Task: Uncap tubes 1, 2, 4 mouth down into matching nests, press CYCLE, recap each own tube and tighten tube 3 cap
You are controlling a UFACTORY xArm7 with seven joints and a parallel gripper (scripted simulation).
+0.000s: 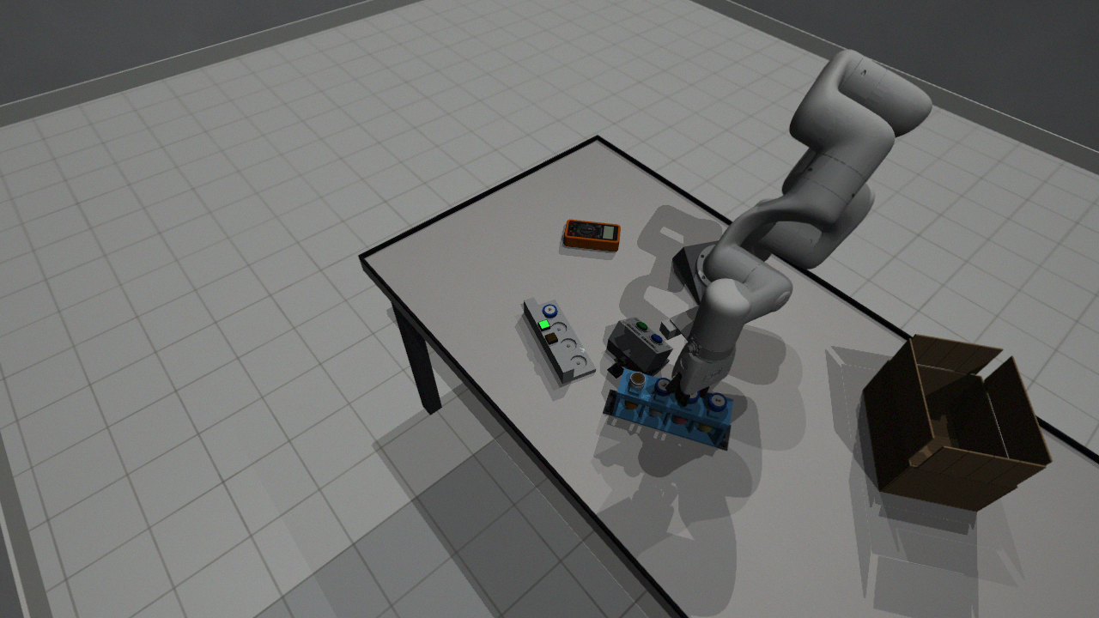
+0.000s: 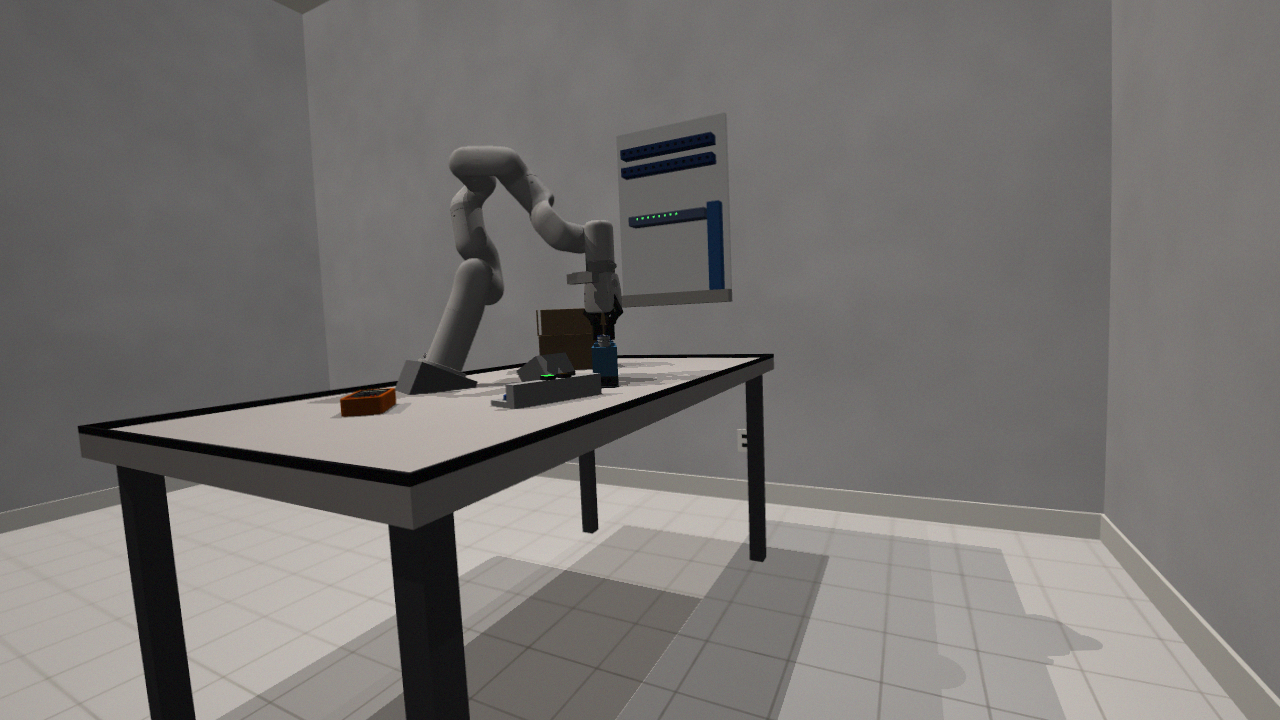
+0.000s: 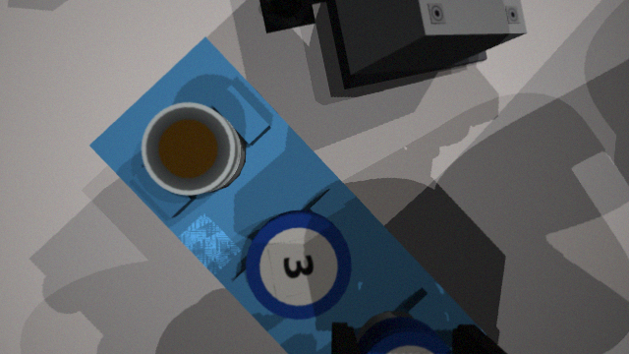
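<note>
Now: the cap 2 10 mm below my hand. Round my hand: cap 3: 40 mm to the right, 30 mm ahead, 10 mm below; blue key: 170 mm to the right, 60 mm below, 50 mm behind; cap 1: 40 mm to the left, 30 mm behind, 10 mm below.
</note>
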